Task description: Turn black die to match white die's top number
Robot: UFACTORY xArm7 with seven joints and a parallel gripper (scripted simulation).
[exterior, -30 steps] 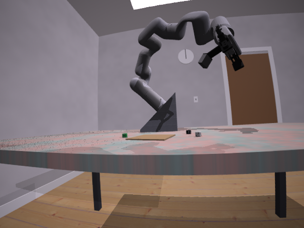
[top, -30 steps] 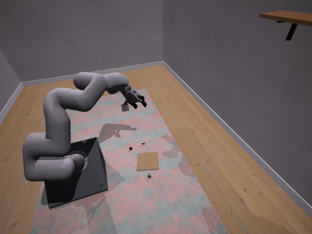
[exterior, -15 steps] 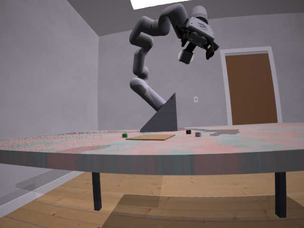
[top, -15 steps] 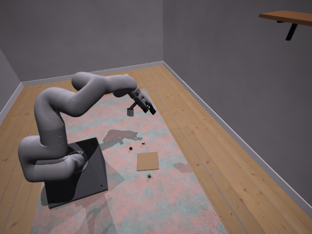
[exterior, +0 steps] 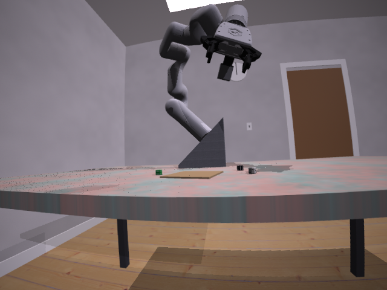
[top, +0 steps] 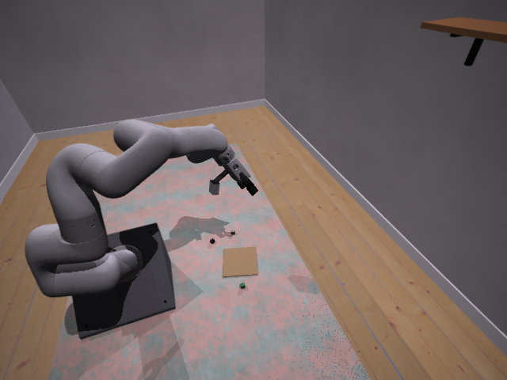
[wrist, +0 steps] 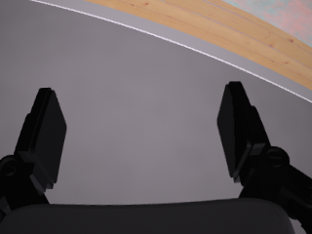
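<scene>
Now: hand 90 mm past the green die, 230 mm to the left of it and 280 mm above it. Also, from my hand: tan mat (80 mm behind, 120 mm to the right, 280 mm below); white die (80 mm behind, 50 mm to the left, 280 mm below); black die (170 mm behind, 20 mm to the left, 280 mm below).
</scene>
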